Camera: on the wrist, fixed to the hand. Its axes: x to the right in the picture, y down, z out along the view.
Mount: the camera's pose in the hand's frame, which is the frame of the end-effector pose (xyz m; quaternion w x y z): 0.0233 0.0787 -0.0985 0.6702 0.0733 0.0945 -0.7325
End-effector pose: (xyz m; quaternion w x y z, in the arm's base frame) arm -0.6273 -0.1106 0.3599 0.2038 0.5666 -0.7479 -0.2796
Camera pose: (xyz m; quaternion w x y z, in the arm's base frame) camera -0.6302 -0.1356 0.4856 0.0391 -0.9689 0.0874 0.2283
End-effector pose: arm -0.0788 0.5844 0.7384 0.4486 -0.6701 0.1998 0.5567
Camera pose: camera -0.0763 0.4679 0.6849 0.7386 -0.6151 -0.2737 -0.0335
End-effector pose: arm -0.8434 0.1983 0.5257 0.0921 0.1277 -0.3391 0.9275
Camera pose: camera -0.9030 0.2053 0.4124 0.7638 0.2531 -0.0570 0.5911
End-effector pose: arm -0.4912 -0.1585 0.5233 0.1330 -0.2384 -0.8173 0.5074
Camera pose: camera -0.4457 -0.0416 0.4968 0.5555 0.4007 -0.6726 0.2800
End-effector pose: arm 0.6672 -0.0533 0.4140 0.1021 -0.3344 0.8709 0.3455
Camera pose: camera 0.6035 -0.0889 0.5194 0.2637 -0.8872 0.3737 0.0613
